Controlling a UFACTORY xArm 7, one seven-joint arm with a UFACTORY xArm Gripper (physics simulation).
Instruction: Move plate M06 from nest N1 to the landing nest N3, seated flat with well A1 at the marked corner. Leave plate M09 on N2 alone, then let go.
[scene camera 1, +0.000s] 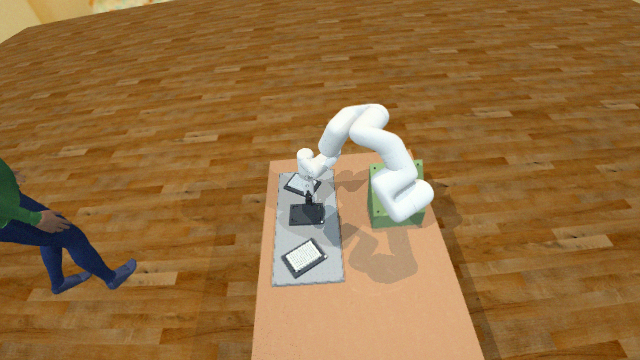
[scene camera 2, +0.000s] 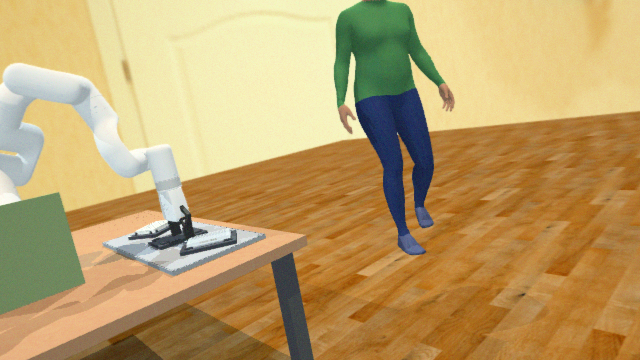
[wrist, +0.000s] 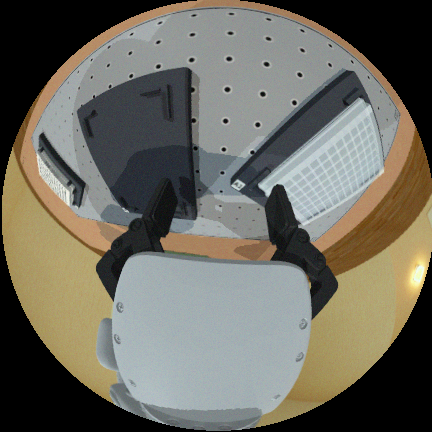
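Note:
A pale plate with a square grid (scene camera 1: 295, 183) (scene camera 2: 212, 238) (wrist: 325, 165) lies in a dark nest (wrist: 295, 125) at the far end of the board; this nest has an A1 label at one corner. A white plate with fine wells (scene camera 1: 304, 256) (scene camera 2: 151, 228) (wrist: 54, 180) lies in another dark nest at the near end. The dark nest between them (scene camera 1: 300, 215) (wrist: 145, 130) is empty, with a pale mark at one corner. Plate and nest codes are not readable. My gripper (scene camera 1: 308, 199) (scene camera 2: 182, 231) (wrist: 220, 191) is open and empty, above the board between the middle nest and the grid plate.
The nests stand on a grey perforated board (scene camera 1: 330, 275) (scene camera 2: 172, 267) (wrist: 240, 75) on a wooden table (scene camera 1: 370, 320) (scene camera 2: 280, 242). The arm's green base block (scene camera 1: 395, 221) (scene camera 2: 40, 255) stands beside it. A person in green (scene camera 1: 10, 200) (scene camera 2: 382, 50) is beyond the table.

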